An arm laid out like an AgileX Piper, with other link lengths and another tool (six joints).
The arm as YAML. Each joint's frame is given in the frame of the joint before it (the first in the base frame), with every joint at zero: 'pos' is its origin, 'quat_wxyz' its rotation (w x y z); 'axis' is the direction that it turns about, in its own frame. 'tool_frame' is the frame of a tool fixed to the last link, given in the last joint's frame.
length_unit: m
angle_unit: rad
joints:
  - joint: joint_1
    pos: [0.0, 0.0, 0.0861]
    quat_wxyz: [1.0, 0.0, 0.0, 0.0]
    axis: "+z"
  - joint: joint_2
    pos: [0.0, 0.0, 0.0]
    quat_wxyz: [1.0, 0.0, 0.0, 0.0]
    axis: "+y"
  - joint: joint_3
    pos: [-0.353, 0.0, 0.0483]
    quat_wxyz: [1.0, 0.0, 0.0, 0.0]
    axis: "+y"
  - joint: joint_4
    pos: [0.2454, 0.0, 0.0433]
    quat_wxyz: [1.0, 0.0, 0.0, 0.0]
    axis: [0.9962, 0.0, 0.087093]
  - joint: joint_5
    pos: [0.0, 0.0, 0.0]
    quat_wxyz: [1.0, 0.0, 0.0, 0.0]
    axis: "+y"
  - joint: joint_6
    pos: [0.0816, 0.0, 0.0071]
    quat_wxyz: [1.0, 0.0, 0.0, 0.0]
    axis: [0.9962, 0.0, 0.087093]
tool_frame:
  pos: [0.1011, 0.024, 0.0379]
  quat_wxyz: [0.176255, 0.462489, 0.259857, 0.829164]
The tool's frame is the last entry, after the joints.
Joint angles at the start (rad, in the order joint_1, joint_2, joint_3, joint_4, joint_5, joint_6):
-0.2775 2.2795 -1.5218 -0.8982 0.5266 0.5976
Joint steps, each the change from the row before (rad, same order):
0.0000 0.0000 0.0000 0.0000 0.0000 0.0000
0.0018 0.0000 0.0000 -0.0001 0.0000 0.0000
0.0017 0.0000 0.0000 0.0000 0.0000 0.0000
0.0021 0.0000 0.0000 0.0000 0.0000 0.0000
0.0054 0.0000 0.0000 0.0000 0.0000 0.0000
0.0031 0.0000 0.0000 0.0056 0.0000 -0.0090
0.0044 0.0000 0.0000 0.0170 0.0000 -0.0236
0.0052 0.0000 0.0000 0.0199 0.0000 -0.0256
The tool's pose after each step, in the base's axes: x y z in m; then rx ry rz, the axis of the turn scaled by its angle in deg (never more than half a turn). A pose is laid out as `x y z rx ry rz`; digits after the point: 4 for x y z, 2 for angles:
0.5547 -0.2054 0.0419 135.13 44.76 51.35
0.5550 -0.2044 0.0419 135.11 44.89 51.39
0.5554 -0.2035 0.0419 135.09 45.01 51.43
0.5558 -0.2023 0.0419 135.06 45.16 51.48
0.5569 -0.1993 0.0419 135.00 45.55 51.61
0.5573 -0.1971 0.0415 135.10 46.09 51.59
0.5575 -0.1932 0.0404 135.47 47.10 51.49
0.5578 -0.1887 0.0391 135.91 48.15 51.45

